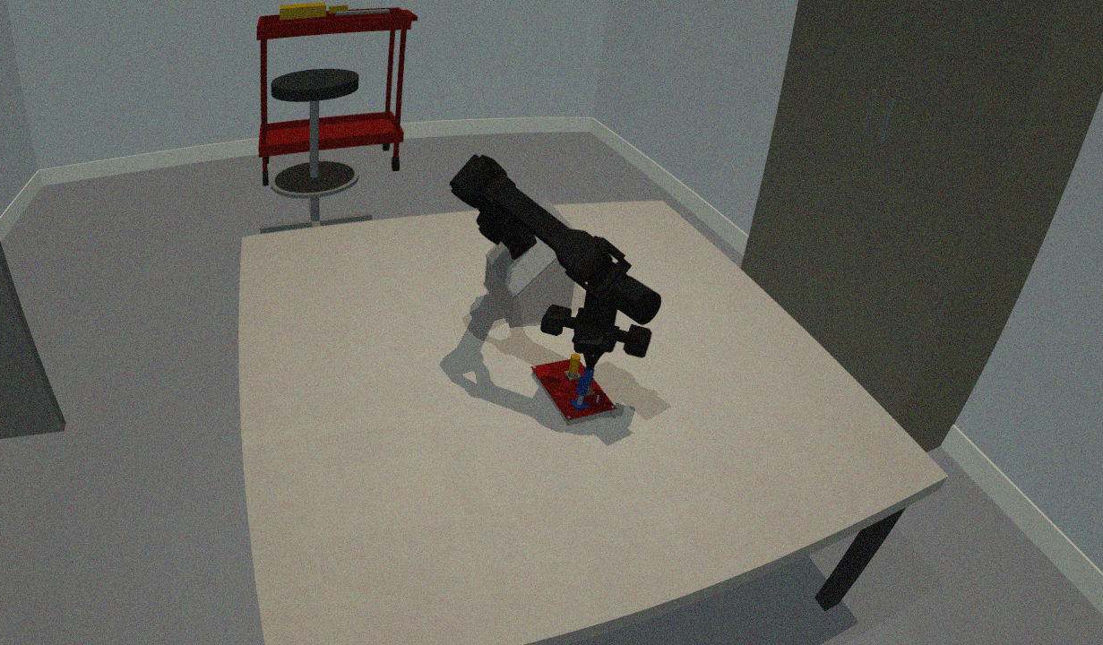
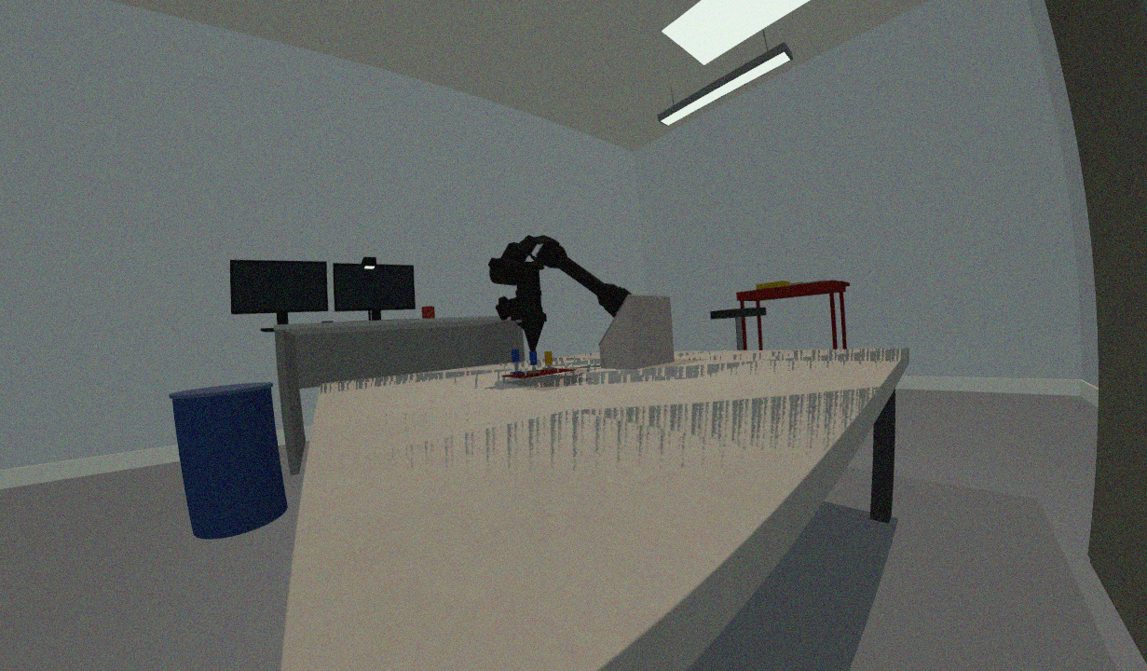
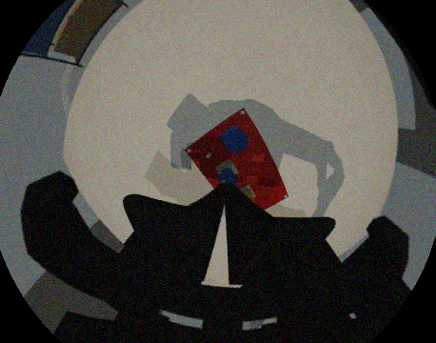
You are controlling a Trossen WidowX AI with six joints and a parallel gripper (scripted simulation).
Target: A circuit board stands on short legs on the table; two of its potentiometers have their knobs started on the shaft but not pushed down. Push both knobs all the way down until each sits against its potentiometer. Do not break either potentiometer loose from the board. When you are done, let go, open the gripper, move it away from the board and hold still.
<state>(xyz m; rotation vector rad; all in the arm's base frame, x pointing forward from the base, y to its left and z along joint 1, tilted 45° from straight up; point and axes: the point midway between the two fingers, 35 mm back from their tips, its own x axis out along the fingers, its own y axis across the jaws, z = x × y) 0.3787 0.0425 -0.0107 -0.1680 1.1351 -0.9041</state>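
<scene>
Right now the blue knob is 10 mm below my gripper tip. From my gripper tip the other things lie so: yellow knob (50 mm behind, 20 mm below, 10 mm to the right).
</scene>
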